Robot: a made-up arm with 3 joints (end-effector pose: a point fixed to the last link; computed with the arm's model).
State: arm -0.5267 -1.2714 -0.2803
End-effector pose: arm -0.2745 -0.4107 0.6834 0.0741 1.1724 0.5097
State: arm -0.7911 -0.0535 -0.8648
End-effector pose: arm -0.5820 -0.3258 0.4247 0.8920 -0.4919 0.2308
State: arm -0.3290 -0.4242 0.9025
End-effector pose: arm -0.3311 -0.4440 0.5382 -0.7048 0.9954 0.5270
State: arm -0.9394 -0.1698 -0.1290
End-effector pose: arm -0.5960 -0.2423 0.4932 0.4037 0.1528 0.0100
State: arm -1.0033 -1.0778 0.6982
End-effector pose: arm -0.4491 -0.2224 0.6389 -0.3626 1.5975 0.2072
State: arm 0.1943 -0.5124 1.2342
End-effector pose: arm -0.0833 -0.5011 0.5375 -1.3934 0.8994 0.8826
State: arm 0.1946 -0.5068 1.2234
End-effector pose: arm -0.0834 -0.5017 0.5373 -1.3776 0.8950 0.8857
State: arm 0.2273 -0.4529 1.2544
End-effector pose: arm -0.0722 -0.5042 0.5270 -1.3807 0.8518 0.8906
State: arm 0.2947 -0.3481 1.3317
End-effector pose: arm -0.0482 -0.5060 0.5057 -1.4013 0.7698 0.8957
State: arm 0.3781 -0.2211 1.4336
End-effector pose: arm -0.0174 -0.5030 0.4791 -1.4269 0.6747 0.8978
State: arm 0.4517 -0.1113 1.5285
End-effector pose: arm 0.0101 -0.4956 0.4557 -1.4490 0.5969 0.8962
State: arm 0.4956 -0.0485 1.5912
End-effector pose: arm 0.0265 -0.4891 0.4420 -1.4676 0.5540 0.8918
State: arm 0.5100 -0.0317 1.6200
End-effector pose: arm 0.0319 -0.4865 0.4377 -1.4850 0.5419 0.8863
